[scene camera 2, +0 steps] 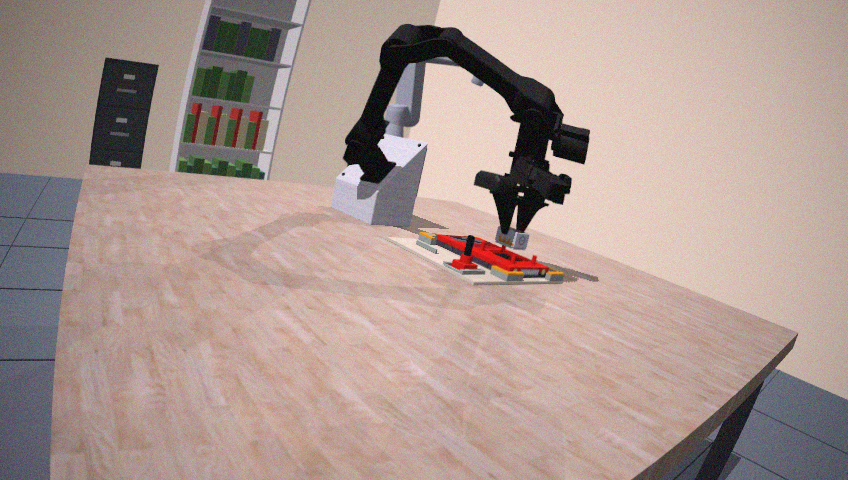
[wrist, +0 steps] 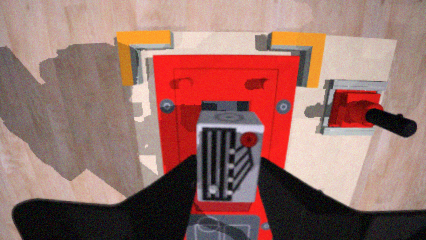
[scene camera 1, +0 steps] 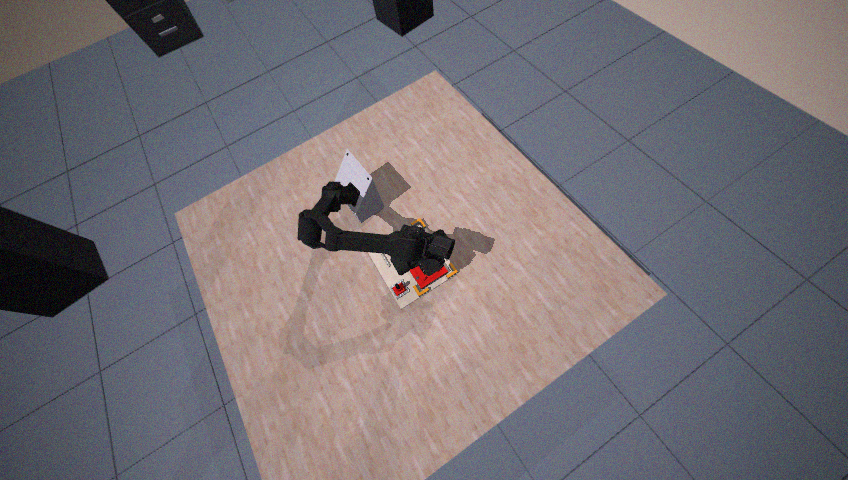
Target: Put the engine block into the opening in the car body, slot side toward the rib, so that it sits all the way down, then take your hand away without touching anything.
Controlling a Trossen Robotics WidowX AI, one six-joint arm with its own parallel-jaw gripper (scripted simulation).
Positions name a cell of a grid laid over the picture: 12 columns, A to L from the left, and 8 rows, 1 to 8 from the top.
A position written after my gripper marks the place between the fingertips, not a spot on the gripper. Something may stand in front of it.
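Note:
An engine block (wrist: G5) is held by my gripper (scene camera 2: H4) (wrist: G6). A car body (scene camera 2: G5) (wrist: F3) is also in view.

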